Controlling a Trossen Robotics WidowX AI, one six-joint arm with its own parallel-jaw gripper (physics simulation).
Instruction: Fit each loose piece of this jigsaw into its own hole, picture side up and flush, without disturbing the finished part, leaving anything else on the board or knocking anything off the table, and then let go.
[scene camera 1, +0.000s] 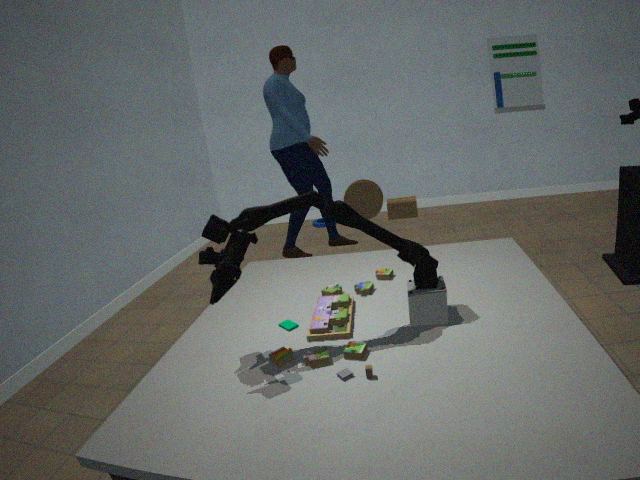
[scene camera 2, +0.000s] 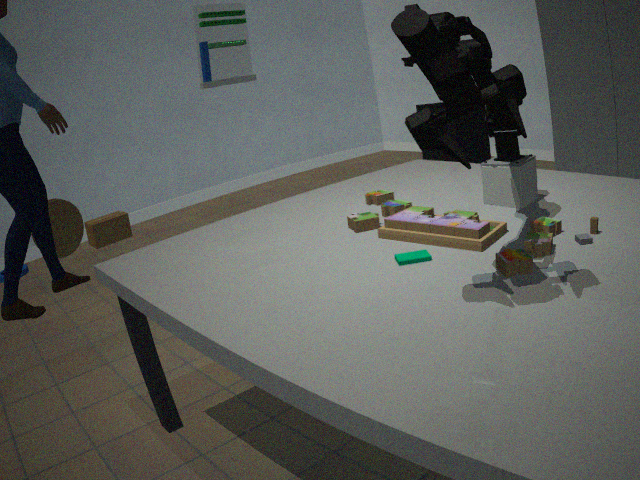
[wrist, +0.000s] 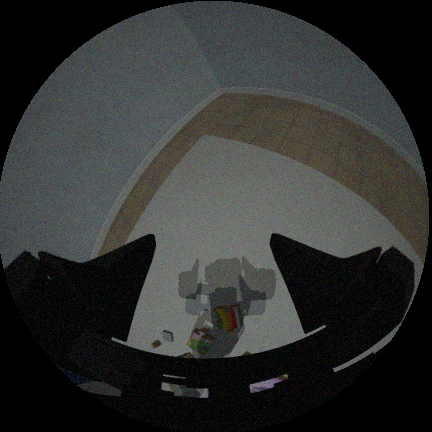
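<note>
The wooden-framed board (scene camera 1: 330, 338) (scene camera 2: 429, 239) holds a purple row and some green pieces, with a lower gap at its near end. A red-and-yellow piece (scene camera 1: 281, 355) (scene camera 2: 513, 263) (wrist: 227, 318), a pink-and-green piece (scene camera 1: 317, 357) (scene camera 2: 539, 244) (wrist: 201, 341) and an orange-and-green piece (scene camera 1: 355, 350) (scene camera 2: 546, 225) lie on the near side. Three more pieces lie beyond the board: a green one (scene camera 1: 331, 289) (scene camera 2: 363, 221), a blue-and-green one (scene camera 1: 364, 287) (scene camera 2: 395, 207) and an orange-topped one (scene camera 1: 384, 274) (scene camera 2: 378, 197). My gripper (scene camera 1: 213, 298) (wrist: 213, 239) is open and empty, high above the table.
A teal tile (scene camera 1: 288, 324) (scene camera 2: 413, 257) lies beside the board. A small grey block (scene camera 1: 345, 374) (scene camera 2: 583, 239) (wrist: 168, 335) and a wooden peg (scene camera 1: 368, 372) (scene camera 2: 594, 225) (wrist: 156, 344) are near the near-side pieces. The arm's base (scene camera 1: 428, 306) (scene camera 2: 509, 180) stands behind. A person (scene camera 1: 289, 113) stands beyond the table.
</note>
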